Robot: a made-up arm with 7 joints.
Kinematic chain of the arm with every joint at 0, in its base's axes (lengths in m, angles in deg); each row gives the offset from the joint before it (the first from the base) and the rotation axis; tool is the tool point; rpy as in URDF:
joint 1: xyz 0 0 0.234 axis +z
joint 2: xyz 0 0 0 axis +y
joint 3: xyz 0 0 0.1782 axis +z
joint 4: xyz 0.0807 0 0 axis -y
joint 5: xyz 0.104 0 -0.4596 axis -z
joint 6: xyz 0 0 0 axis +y
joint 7: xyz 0.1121 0 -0.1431 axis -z
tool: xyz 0 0 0 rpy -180 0 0
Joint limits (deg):
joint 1: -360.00..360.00
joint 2: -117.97..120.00
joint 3: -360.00..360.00
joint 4: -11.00..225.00
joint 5: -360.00..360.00
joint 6: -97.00..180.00
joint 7: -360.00..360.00
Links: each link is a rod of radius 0.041 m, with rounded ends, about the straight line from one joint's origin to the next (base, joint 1, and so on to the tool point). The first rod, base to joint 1, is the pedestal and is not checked.
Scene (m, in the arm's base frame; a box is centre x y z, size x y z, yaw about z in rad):
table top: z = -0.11
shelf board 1: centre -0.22 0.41 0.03 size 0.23 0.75 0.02 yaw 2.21
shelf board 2: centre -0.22 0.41 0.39 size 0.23 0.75 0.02 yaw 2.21
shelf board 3: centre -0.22 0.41 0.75 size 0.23 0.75 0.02 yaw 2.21
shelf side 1: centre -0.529 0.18 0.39 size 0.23 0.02 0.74 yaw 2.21
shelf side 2: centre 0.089 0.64 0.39 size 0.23 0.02 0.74 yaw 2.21
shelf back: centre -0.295 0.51 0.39 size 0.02 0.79 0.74 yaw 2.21
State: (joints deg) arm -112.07 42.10 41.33 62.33 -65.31 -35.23 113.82
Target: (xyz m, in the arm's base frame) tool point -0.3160 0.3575 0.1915
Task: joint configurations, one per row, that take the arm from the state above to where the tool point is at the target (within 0.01 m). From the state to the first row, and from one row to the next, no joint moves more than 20 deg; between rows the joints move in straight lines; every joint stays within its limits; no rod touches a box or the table.
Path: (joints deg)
1: -102.12 44.67 54.06 58.15 -81.46 -48.22 107.96
2: -92.16 47.24 66.78 53.96 -97.62 -61.21 102.09
3: -82.21 49.82 79.51 49.78 -113.77 -74.19 96.23
4: -65.30 50.54 73.04 34.59 -117.61 -78.26 100.63
5: -48.39 51.27 66.56 19.39 -121.45 -82.33 105.02
6: -31.48 51.99 60.09 4.20 -125.29 -86.40 109.42
7: -14.57 52.72 53.61 -11.00 -129.13 -90.47 113.82
8: -16.53 58.77 55.25 -9.85 -117.22 -72.14 113.82
9: -18.48 64.81 56.88 -8.70 -105.30 -53.81 113.82
10: -20.44 70.86 58.52 -7.55 -93.39 -35.49 113.82
11: -22.40 76.90 60.15 -6.40 -81.47 -17.16 113.82
12: -24.35 82.95 61.79 -5.25 -69.56 1.17 113.82

